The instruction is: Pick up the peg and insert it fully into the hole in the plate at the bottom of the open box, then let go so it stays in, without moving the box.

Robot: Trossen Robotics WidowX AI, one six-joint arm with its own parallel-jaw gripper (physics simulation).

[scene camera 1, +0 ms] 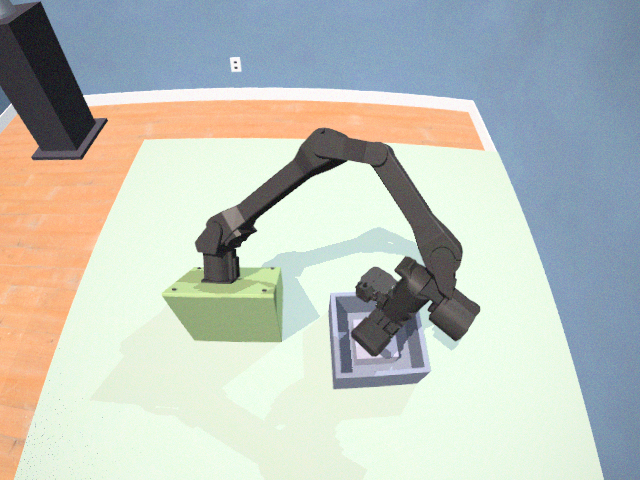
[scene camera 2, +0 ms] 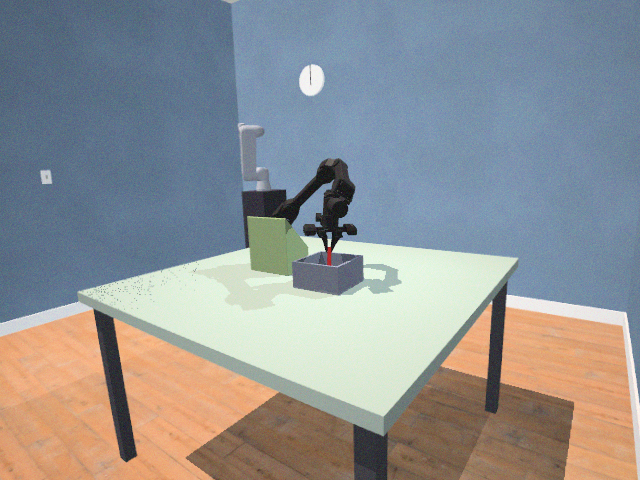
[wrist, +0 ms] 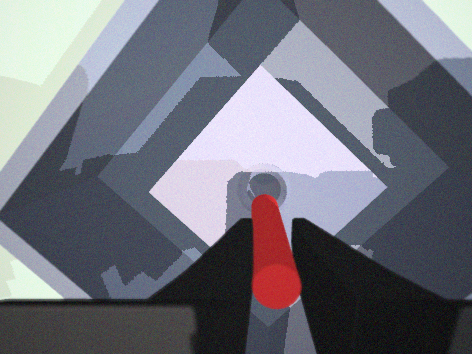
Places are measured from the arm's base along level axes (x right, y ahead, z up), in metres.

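Pixels of known places: gripper, fingertip midpoint: (scene camera 1: pixel 381 325) (scene camera 2: pixel 328 252) (wrist: pixel 271 230); arm's base, origin of the base link: (scene camera 1: pixel 221 279) (scene camera 2: pixel 275 231).
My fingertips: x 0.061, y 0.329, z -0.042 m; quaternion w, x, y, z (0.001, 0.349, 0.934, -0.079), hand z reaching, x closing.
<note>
Ahead of a thing's pixels: the offset from my fingertips to its top centre. Level surfaces: height alone.
A red peg {dx +0.007, dy +0.007, dz +0.020 m} (scene camera 2: pixel 329 256) (wrist: pixel 272 250) is between the fingers of my gripper (scene camera 2: pixel 329 249) (wrist: pixel 271 230), which is shut on it. In scene camera 2 the peg is upright, its lower part hidden behind the wall of the open grey-blue box {dx +0.003, dy -0.001, dz -0.023 m} (scene camera 1: pixel 379 380) (scene camera 2: pixel 315 277) (wrist: pixel 112 45). The pale square plate {dx +0.003, dy -0.001, dz -0.060 m} (scene camera 1: pixel 364 354) (wrist: pixel 260 125) lies at the box's bottom. Its round hole (wrist: pixel 266 185) shows in the wrist view just beyond the peg's far end, which overlaps the hole's near rim. Whether the peg's tip touches the plate cannot be told. In scene camera 1 the gripper body hides the peg and the hole.
The box walls stand around the plate and below the gripper. A green block (scene camera 1: pixel 237 317) (scene camera 2: pixel 267 245) carries the arm's base on the pale green table {dz -0.121 m} (scene camera 1: pixel 465 439) (scene camera 2: pixel 310 330). A dark pedestal (scene camera 1: pixel 46 82) (scene camera 2: pixel 266 201) stands beyond the table; in scene camera 2 a grey arm (scene camera 2: pixel 249 155) is on it.
</note>
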